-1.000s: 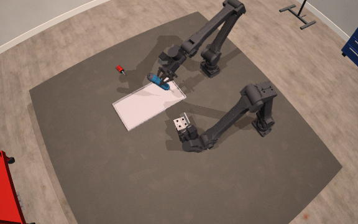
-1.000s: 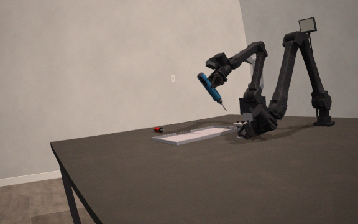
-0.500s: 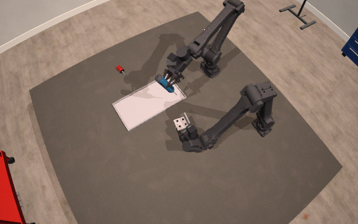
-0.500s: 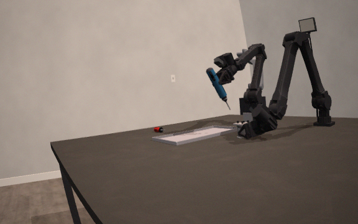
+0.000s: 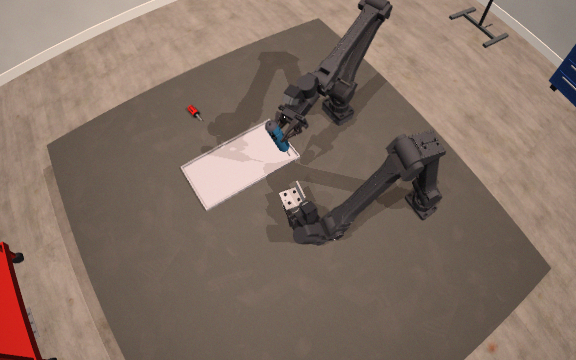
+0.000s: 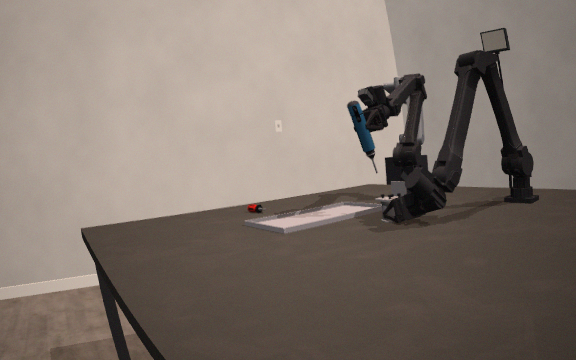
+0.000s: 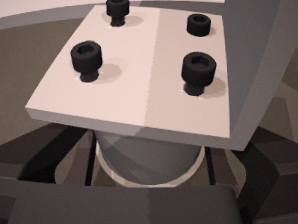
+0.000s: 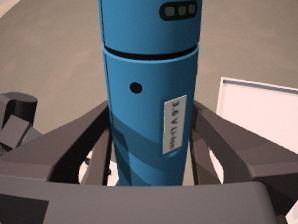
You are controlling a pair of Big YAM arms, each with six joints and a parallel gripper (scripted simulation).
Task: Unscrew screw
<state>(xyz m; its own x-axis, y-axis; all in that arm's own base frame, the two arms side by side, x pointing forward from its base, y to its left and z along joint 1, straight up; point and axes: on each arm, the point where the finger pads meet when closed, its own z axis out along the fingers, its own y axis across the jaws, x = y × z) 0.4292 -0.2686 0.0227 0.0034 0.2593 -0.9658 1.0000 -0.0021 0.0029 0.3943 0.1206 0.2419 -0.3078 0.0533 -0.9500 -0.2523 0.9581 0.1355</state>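
The white bracket plate is 5 cm above my left hand. From my left hand the other things lie so: red tool (58 cm to the right, 9 cm ahead, 1 cm below); flat white tray (26 cm to the right, 6 cm ahead, 2 cm below).
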